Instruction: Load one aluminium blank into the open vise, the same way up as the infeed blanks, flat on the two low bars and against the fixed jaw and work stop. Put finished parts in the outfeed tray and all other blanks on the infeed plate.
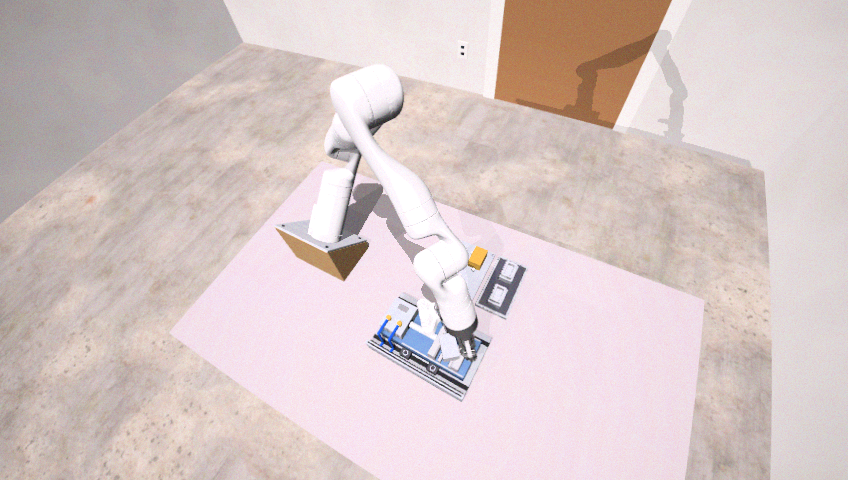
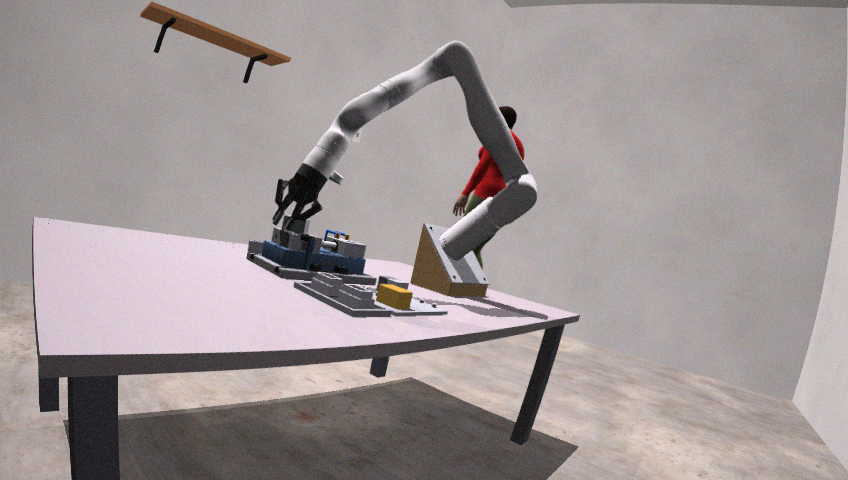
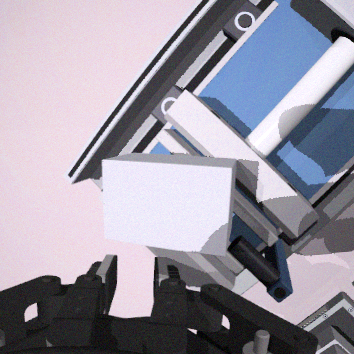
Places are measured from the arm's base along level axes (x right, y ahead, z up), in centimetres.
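Where they show: gripper, fingertip midpoint: (image 1: 471, 354) (image 2: 278, 227) (image 3: 135, 270); arm's base, link origin: (image 1: 325, 236) (image 2: 450, 247).
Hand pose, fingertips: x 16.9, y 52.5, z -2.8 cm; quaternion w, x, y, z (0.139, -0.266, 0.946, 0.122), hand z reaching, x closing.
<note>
Things, the pixels of their top centre, and the offset from my fingertips.
- pale aluminium blank, top centre: (image 3: 161, 207) (image 2: 297, 217) (image 1: 448, 345) dx +0.6, dy -5.9, dz +3.0 cm
- blue vise, top centre: (image 3: 278, 111) (image 2: 317, 234) (image 1: 427, 333) dx -1.2, dy -12.4, dz -0.3 cm
- black stop rod, top centre: (image 3: 253, 265) dx -5.4, dy -4.8, dz -0.6 cm
- orange block, top centre: (image 2: 396, 288) (image 1: 478, 255) dx -31.5, dy -7.8, dz -5.8 cm
A pale aluminium blank (image 3: 165, 200) (image 1: 449, 347) (image 2: 294, 225) sits tilted and askew at the end of the blue vise (image 3: 263, 67) (image 1: 414, 343) (image 2: 295, 255), not flat on its bars. The movable jaw (image 3: 225, 151) and its white screw (image 3: 302, 98) lie beyond it. A black stop rod (image 3: 253, 260) pokes out beside the blank. My gripper (image 3: 135, 270) (image 1: 465, 350) (image 2: 295, 214) hangs just over the blank's near edge. Its fingers are drawn close together, and only table shows between them. Two more blanks (image 1: 508, 271) (image 1: 498, 293) lie on the dark infeed plate (image 1: 514, 290) (image 2: 319, 293).
An orange block (image 1: 477, 257) (image 2: 394, 295) sits on a light tray (image 1: 474, 279) beside the infeed plate. The arm's wedge pedestal (image 1: 322, 253) (image 2: 435, 271) stands behind. A person in red (image 2: 489, 172) is behind the arm. A wall shelf (image 2: 212, 32) hangs high on the left.
</note>
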